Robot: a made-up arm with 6 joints. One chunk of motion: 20 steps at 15 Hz.
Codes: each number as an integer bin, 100 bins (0 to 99) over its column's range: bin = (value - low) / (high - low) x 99, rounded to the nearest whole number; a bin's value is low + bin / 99 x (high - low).
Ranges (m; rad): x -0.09..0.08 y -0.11..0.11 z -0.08..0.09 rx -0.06..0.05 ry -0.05..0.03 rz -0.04..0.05
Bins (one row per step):
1: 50 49 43 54 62 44
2: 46 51 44 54 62 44
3: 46 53 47 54 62 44
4: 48 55 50 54 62 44
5: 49 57 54 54 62 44
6: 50 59 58 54 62 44
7: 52 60 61 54 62 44
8: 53 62 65 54 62 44
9: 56 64 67 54 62 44
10: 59 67 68 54 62 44
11: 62 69 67 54 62 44
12: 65 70 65 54 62 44
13: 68 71 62 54 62 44
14: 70 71 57 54 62 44
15: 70 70 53 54 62 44
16: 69 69 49 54 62 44
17: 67 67 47 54 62 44
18: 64 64 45 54 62 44
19: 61 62 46 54 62 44
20: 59 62 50 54 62 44
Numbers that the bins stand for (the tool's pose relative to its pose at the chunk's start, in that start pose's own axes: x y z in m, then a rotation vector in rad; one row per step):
1: -0.0041 -0.0011 -0.0062 0.0000 0.0001 0.0000
2: -0.0110 0.0033 -0.0044 0.0000 0.0001 0.0000
3: -0.0110 0.0078 0.0007 0.0000 0.0001 0.0000
4: -0.0076 0.0122 0.0059 0.0000 0.0001 0.0000
5: -0.0059 0.0167 0.0127 0.0000 0.0001 0.0000
6: -0.0041 0.0211 0.0196 0.0000 0.0001 0.0000
7: -0.0007 0.0233 0.0247 0.0000 0.0001 0.0000
8: 0.0010 0.0278 0.0316 0.0000 0.0001 0.0000
9: 0.0062 0.0322 0.0351 0.0000 0.0001 0.0000
10: 0.0113 0.0389 0.0368 0.0000 0.0001 0.0000
11: 0.0165 0.0433 0.0351 0.0000 0.0001 0.0000
12: 0.0216 0.0456 0.0316 0.0000 0.0001 0.0000
13: 0.0268 0.0478 0.0265 0.0000 0.0001 0.0000
14: 0.0302 0.0478 0.0179 0.0000 0.0001 0.0000
15: 0.0302 0.0456 0.0110 0.0000 0.0001 0.0000
16: 0.0285 0.0433 0.0041 0.0000 0.0001 0.0000
17: 0.0251 0.0389 0.0007 0.0000 0.0001 0.0000
18: 0.0199 0.0322 -0.0027 0.0000 0.0001 0.0000
19: 0.0147 0.0278 -0.0010 0.0000 0.0001 0.0000
20: 0.0113 0.0278 0.0059 0.0000 0.0001 0.0000

